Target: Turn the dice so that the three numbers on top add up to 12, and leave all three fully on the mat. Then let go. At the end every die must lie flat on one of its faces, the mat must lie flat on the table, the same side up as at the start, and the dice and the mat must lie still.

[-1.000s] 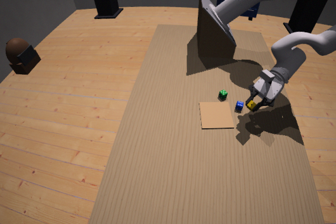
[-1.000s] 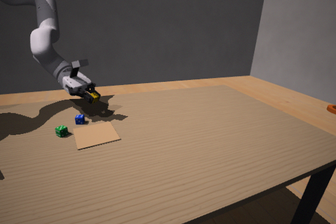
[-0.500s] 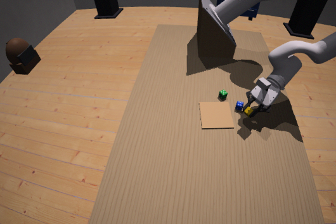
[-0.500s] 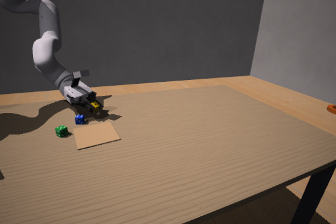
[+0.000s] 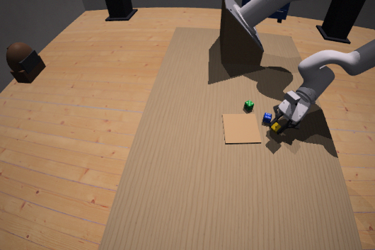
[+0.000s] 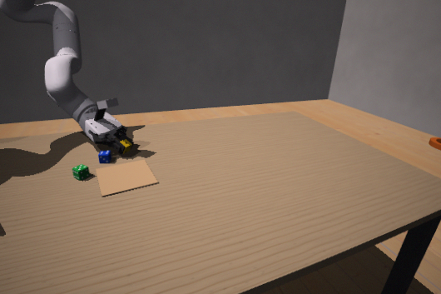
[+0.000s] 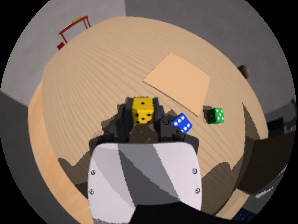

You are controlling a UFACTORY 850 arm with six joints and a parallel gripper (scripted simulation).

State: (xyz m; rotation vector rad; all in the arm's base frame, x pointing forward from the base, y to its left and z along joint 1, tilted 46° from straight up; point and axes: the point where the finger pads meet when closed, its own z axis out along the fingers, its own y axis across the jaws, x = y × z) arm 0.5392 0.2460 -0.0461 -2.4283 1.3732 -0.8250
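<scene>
Right now my hand is right at the yellow die. From my hand the other things lie so: tan mat: 140 mm to the right, 30 mm below; blue die: 60 mm behind, 30 mm to the right, 20 mm below; green die: 110 mm behind, 110 mm to the right, 20 mm below.
</scene>
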